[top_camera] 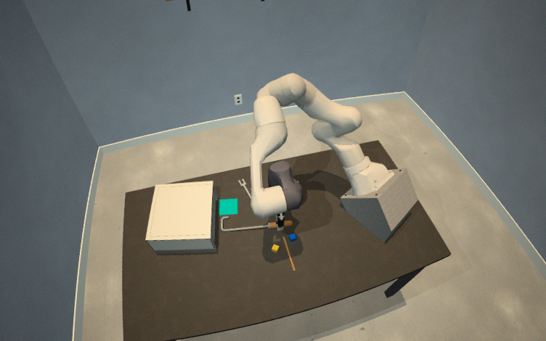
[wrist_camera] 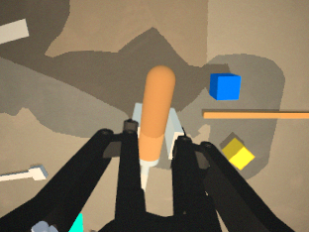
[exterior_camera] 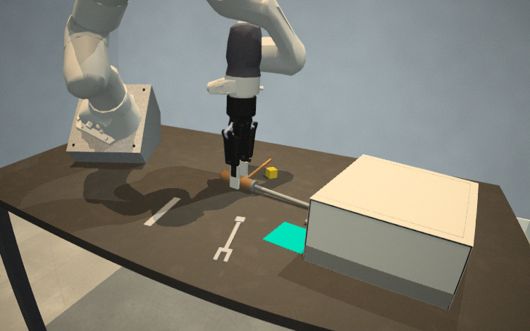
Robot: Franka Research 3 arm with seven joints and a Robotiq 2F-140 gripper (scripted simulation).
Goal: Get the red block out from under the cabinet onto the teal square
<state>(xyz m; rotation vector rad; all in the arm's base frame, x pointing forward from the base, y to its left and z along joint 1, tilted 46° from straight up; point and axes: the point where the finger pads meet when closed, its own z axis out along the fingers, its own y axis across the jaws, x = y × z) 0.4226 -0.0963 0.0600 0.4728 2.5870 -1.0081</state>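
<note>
My gripper is now 23 cm to the left of the teal square, 16 cm short of it and 4 cm above it. From my hand the other things lie so: yellow cube (9 cm to the left, 8 cm ahead, 2 cm below); then hook tool (9 cm ahead, 8 cm to the right, 2 cm below); then blue cube (9 cm to the left, 2 cm below, 2 cm behind).
</note>
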